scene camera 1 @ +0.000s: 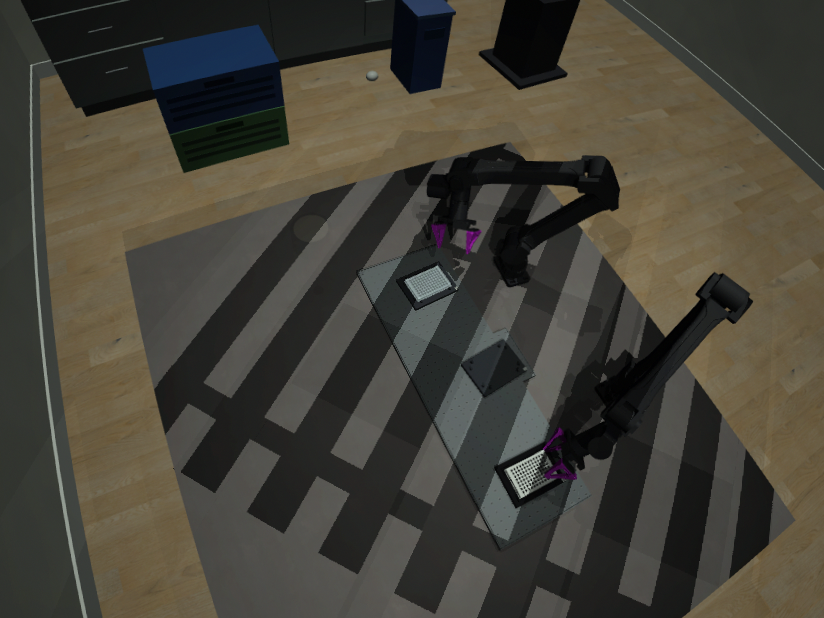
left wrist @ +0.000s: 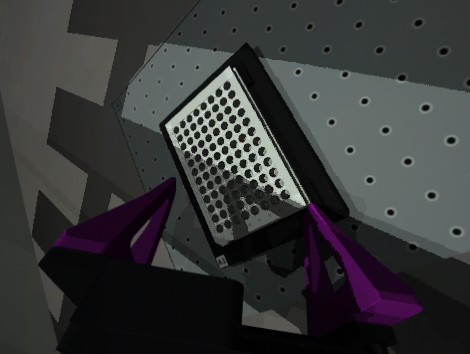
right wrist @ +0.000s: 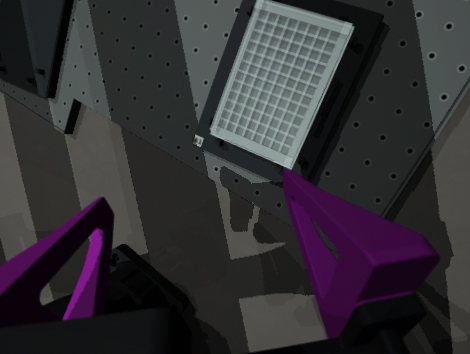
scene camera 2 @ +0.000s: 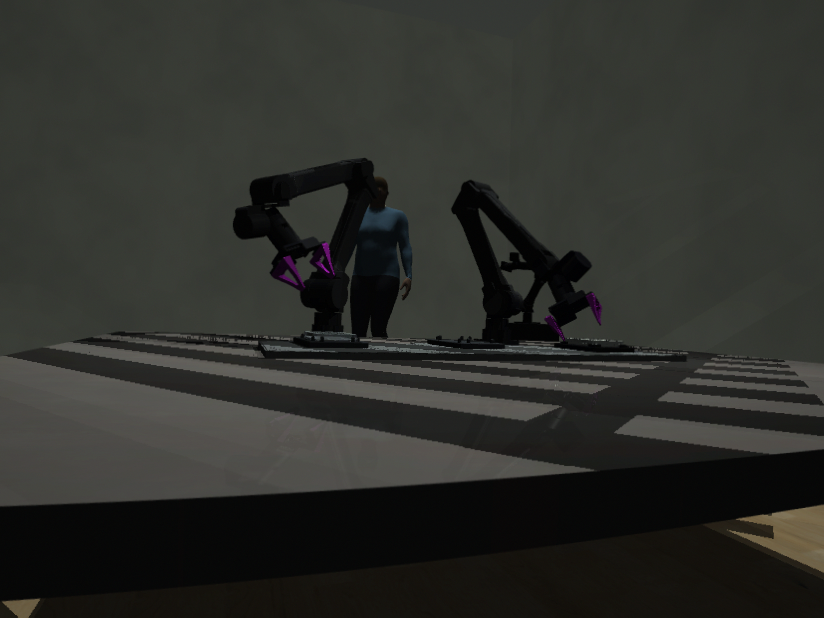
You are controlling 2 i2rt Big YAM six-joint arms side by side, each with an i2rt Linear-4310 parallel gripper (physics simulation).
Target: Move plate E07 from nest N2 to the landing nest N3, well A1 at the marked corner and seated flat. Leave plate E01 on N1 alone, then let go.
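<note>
A white plate with round wells (scene camera 1: 523, 478) (left wrist: 215, 142) lies in a black nest (left wrist: 320, 187) at the lower right of scene camera 1. It looks flat, and the nest's A1 tag is near its lower corner in the left wrist view. My left gripper (scene camera 1: 547, 463) (scene camera 2: 581, 331) (left wrist: 242, 196) is open just above this plate's near end and holds nothing. A pale square-well plate (scene camera 1: 429, 282) (right wrist: 285, 82) lies in another nest (right wrist: 367, 25) at the board's far end. My right gripper (scene camera 1: 453, 249) (scene camera 2: 318, 280) (right wrist: 196, 191) is open and empty, above and beside it. E and N labels are not readable.
A dark nest (scene camera 1: 495, 365) (scene camera 2: 465, 343) without a plate sits between the two plates. All three nests are on a perforated board (scene camera 1: 442, 405). Shadows fall across board and table. A person (scene camera 2: 382, 246) stands behind the arms in scene camera 2.
</note>
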